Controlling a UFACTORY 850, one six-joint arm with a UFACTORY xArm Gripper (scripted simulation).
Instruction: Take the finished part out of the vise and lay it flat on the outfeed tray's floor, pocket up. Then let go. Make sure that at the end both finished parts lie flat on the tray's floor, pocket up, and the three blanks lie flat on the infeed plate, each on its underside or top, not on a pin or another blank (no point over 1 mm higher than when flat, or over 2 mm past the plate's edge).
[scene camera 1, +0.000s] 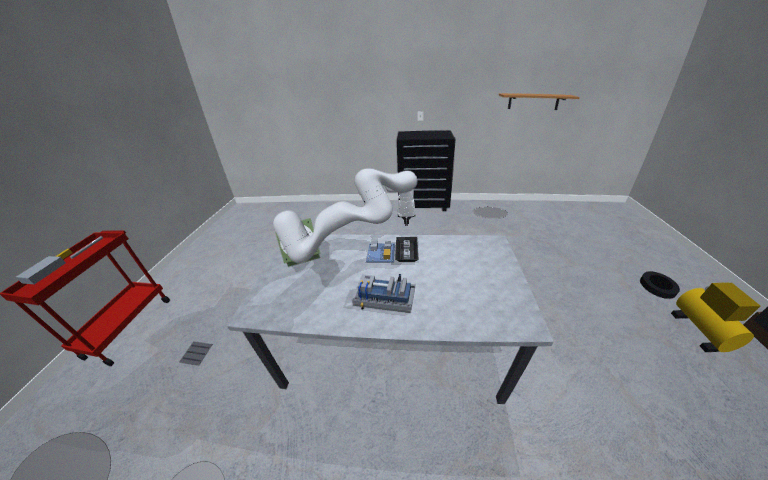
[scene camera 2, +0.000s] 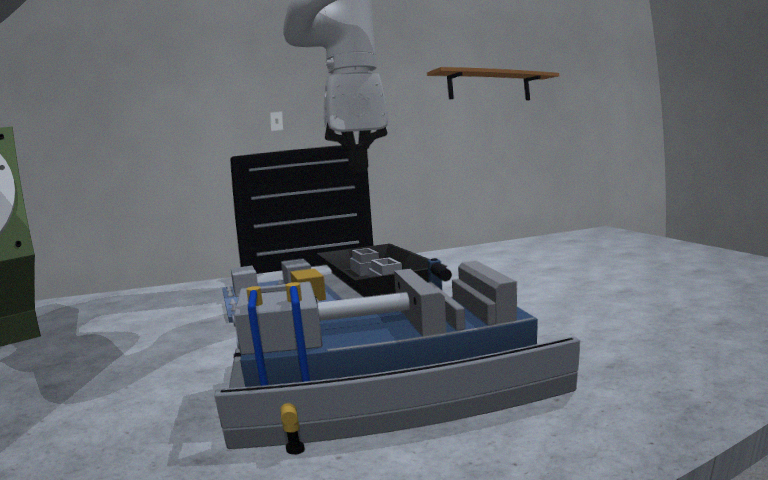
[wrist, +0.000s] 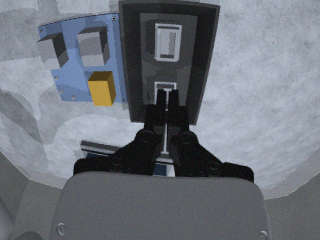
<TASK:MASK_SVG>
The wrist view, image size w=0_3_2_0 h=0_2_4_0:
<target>gripper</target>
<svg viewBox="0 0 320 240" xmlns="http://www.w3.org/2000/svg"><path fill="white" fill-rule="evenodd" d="M49 240L272 240L266 202L260 188L254 183L253 170L243 165L229 162L223 163L199 144L196 134L189 129L187 106L179 106L179 93L176 89L171 89L168 94L167 129L167 91L157 89L156 105L147 104L144 128L136 133L133 141L109 157L81 158L75 162L73 176L67 180L57 202ZM165 130L166 152L168 152L168 156L173 160L175 177L153 176L156 159L161 156L161 152L164 152Z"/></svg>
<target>yellow block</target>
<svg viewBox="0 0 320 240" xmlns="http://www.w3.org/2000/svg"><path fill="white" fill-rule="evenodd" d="M94 71L88 80L94 106L112 106L116 98L113 72Z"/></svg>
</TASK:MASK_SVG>
